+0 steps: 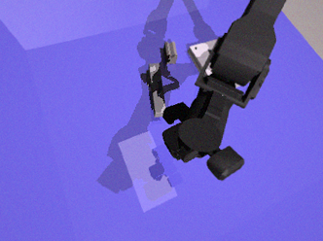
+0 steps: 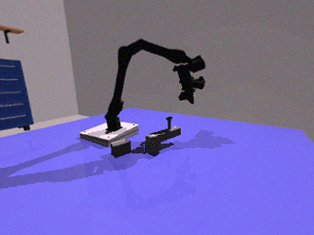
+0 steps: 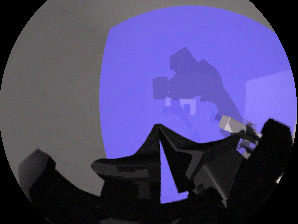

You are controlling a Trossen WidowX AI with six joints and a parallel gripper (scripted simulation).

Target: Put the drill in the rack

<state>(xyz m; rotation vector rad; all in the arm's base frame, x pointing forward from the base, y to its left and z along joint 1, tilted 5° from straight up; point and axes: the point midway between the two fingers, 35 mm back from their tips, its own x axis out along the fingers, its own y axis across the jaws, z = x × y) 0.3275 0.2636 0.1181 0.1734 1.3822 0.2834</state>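
Now: the small dark key 22 cm to the right of my gripper tip, 6 cm below it and 4 cm behind it. Round my gripper tip: grey rack (39 cm to the right, 17 cm behind, 14 cm below); grey holder block (26 cm to the right, 12 cm below, 5 cm behind); tan drill (28 cm to the right, 11 cm below, 5 cm behind).
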